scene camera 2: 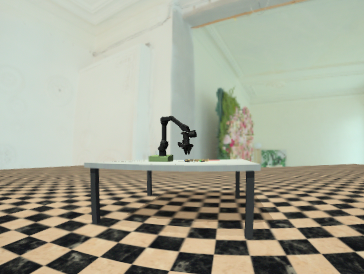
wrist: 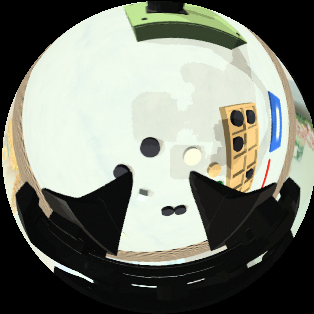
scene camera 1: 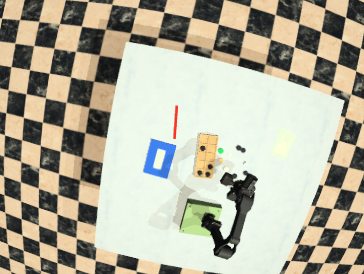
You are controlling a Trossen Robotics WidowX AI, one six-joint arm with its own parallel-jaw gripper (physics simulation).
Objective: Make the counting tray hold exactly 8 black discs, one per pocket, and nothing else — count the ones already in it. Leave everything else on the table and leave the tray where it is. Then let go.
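Note:
The tan counting tray has two columns of pockets. Four pockets hold black discs: two side by side at the end nearest the arm's base, one next to them, and one farther along. Loose black discs lie beside the tray: one in the wrist view's middle, one partly behind the left finger, and a touching pair. My gripper is open and empty, a little above the table. In scene camera 1 the arm hides its fingertips.
A green disc, an orange disc, a cream disc and a small grey piece lie nearby. A blue frame, red stick, pale yellow patch and the arm's green base are around.

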